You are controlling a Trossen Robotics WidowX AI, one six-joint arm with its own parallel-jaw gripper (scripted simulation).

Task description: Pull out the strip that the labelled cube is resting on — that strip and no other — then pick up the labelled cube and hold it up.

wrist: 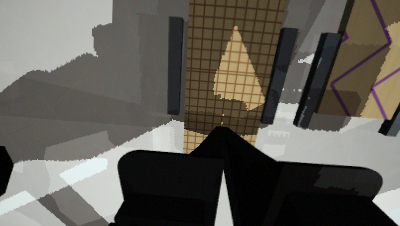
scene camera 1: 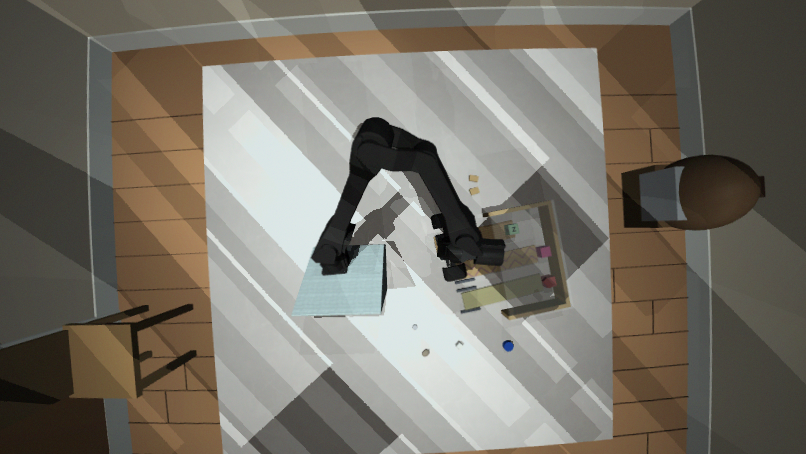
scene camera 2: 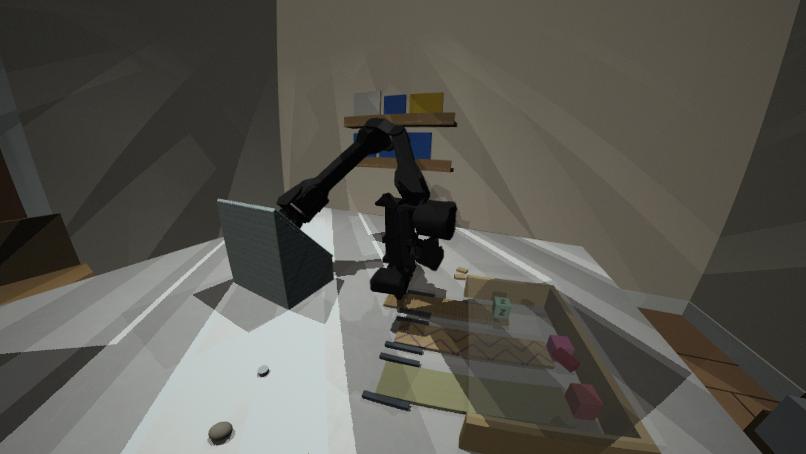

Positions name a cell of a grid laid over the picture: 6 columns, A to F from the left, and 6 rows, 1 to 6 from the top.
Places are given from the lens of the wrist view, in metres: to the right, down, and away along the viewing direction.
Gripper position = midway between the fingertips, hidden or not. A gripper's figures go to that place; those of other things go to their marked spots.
my gripper (wrist: D4): 0.02, 0.01, 0.11
tan checked strip (wrist: D2): 0.02, -0.04, 0.10
